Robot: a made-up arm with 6 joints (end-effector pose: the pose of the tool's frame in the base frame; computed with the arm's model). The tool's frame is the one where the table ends. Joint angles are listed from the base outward.
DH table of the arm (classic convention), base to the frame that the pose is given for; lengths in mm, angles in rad. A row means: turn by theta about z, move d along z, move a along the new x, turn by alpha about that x. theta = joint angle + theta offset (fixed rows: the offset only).
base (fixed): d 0; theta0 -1.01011; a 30.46; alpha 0
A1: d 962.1; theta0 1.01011; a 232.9; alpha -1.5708
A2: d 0; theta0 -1.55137; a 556; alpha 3.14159
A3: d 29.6; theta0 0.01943; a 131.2; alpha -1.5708
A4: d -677.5; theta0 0; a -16; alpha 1.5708
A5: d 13.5; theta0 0; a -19.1; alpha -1.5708
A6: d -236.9; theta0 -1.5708; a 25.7; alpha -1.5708
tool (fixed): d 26.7; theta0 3.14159; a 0; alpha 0
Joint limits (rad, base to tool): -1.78..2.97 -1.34..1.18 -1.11..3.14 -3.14..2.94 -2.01..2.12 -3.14..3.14
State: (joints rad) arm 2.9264 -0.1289 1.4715 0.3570 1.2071 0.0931
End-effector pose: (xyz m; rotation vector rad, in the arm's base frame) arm 0.1996 -0.0752 2.2569 -1.4303 2.6664 -0.5257
Working (the frame after each row of the table, in the pose's form):
after base (fixed): 0.0162 -0.0258 0.0000 0.0000 0.0000 -1.0101
after A1: -0.2113 0.0239 0.9621 -0.2277 -2.1078 2.1078
after A2: -0.1520 0.0110 1.5148 -1.4054 -1.0098 -1.2867
after A3: -0.0175 0.0119 1.5109 -3.1199 0.3370 0.0462
after A4: -0.0114 0.0163 2.1885 -1.5259 0.4718 -0.4249
after A5: -0.0093 0.0312 2.2064 -2.2333 0.6657 1.5908
after A6: 0.1937 -0.0682 2.2820 2.4639 1.3217 0.1001

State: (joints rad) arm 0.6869 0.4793 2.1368 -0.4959 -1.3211 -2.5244
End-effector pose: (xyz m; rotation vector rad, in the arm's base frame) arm 0.3788 0.3838 2.1386 -2.6960 0.6715 -1.0196
Working (the frame after each row of the table, in the pose's form):
after base (fixed): 0.0162 -0.0258 0.0000 0.0000 0.0000 -1.0101
after A1: 0.1963 0.1219 0.9621 -1.5031 -0.5376 0.5376
after A2: 0.4019 0.2905 1.4504 1.7154 -0.3345 1.3465
after A3: 0.3196 0.1848 1.4390 -1.0303 2.8809 0.0447
after A4: 0.2803 0.1623 2.1152 -0.9089 1.4743 -1.4597
after A5: 0.2957 0.1626 2.0977 1.0817 -1.6662 0.8277
after A6: 0.3611 0.3835 2.1585 0.5872 2.3577 0.2363

